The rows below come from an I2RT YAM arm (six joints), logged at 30 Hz.
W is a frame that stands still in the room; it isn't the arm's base.
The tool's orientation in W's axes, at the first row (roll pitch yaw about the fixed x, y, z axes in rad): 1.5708 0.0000 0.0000
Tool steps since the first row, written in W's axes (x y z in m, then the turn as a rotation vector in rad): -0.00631 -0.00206 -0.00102 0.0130 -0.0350 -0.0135; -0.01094 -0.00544 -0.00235 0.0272 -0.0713 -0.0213; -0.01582 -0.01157 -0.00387 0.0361 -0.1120 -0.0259; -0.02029 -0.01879 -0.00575 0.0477 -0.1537 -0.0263; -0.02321 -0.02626 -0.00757 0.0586 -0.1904 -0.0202; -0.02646 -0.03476 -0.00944 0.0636 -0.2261 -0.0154
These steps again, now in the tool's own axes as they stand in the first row. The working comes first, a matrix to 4 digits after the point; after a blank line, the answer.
The tool's axes in the first row as the columns of a matrix, in W's axes (used below as rounded here):
1.0000 0.0000 0.0000
0.0000 0.0000 -1.0000
0.0000 1.0000 0.0000

-0.00631 -0.00102 0.00206 0.0130 -0.0135 0.0350; -0.01094 -0.00235 0.00544 0.0272 -0.0213 0.0713; -0.01582 -0.00387 0.01157 0.0361 -0.0259 0.1120; -0.02029 -0.00575 0.01879 0.0477 -0.0263 0.1537; -0.02321 -0.00757 0.02626 0.0586 -0.0202 0.1904; -0.02646 -0.00944 0.03476 0.0636 -0.0154 0.2261
